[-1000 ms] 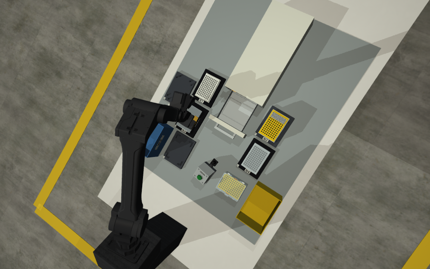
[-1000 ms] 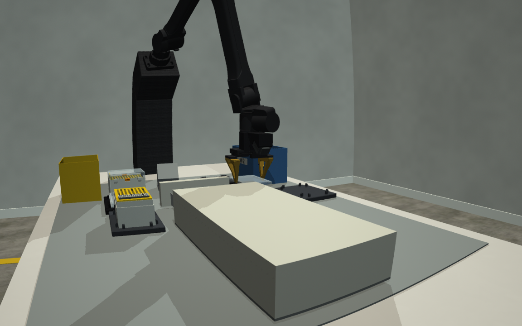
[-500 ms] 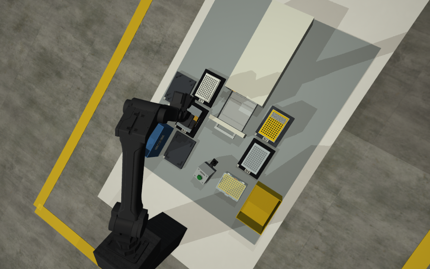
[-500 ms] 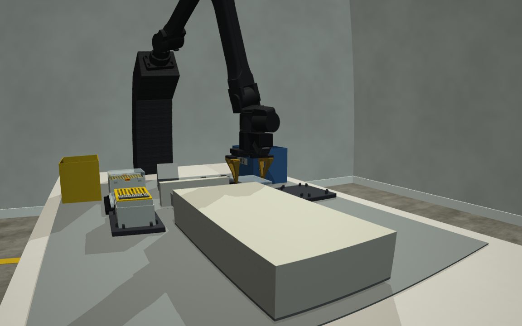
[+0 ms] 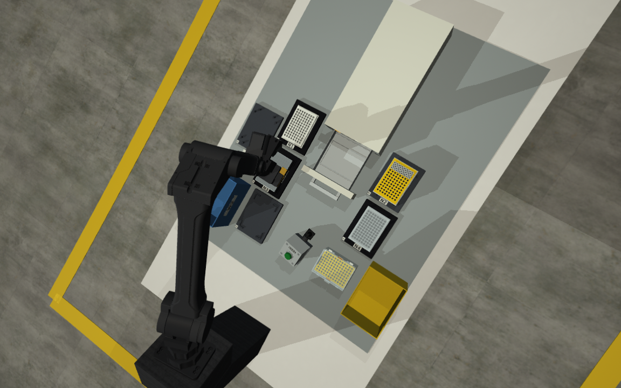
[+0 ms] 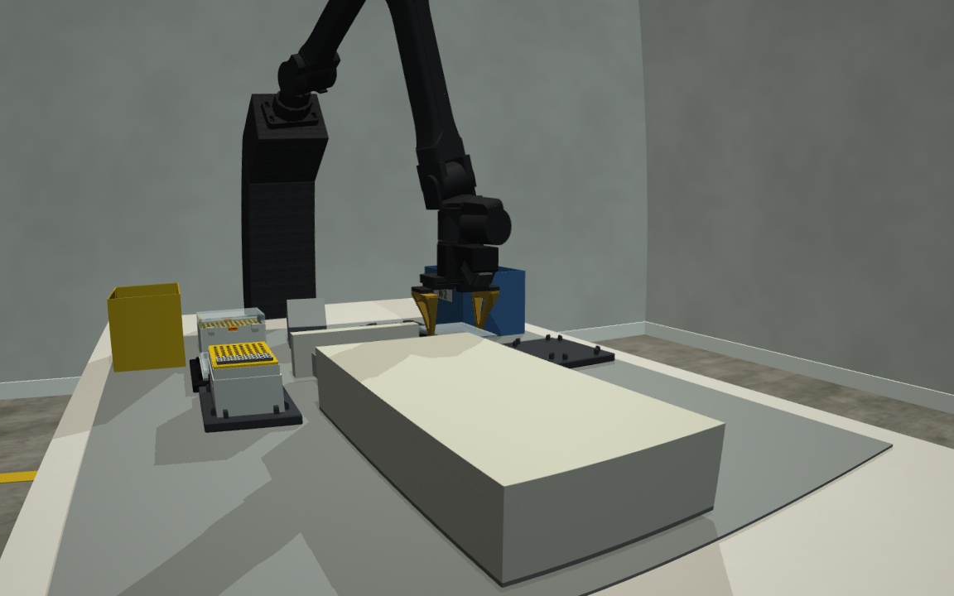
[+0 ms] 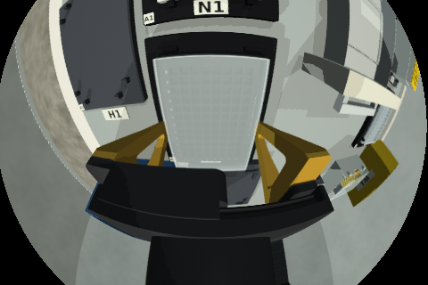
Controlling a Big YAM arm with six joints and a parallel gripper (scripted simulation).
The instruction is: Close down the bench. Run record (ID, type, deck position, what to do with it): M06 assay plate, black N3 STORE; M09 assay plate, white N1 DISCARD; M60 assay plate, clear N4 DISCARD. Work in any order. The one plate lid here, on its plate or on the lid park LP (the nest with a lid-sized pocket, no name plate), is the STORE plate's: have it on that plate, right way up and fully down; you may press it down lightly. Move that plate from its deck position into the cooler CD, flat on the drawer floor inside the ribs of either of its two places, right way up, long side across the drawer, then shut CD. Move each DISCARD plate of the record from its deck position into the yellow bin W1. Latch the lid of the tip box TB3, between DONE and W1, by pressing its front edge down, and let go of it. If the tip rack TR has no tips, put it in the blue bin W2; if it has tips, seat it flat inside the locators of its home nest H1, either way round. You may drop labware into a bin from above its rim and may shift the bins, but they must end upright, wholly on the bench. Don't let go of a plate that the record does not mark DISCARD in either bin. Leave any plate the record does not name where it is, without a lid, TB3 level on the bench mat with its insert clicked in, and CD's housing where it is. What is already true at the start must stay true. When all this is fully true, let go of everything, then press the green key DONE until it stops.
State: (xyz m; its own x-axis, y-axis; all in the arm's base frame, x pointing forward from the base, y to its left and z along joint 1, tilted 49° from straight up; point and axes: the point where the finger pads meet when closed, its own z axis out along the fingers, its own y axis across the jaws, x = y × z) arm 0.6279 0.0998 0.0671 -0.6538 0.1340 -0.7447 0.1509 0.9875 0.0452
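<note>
My gripper is now right at the clear plate lid. Round my hand: nest N3 (3 cm below); home nest H1 (12 cm ahead, 11 cm to the left, 3 cm below); black plate (2 cm below).
</note>
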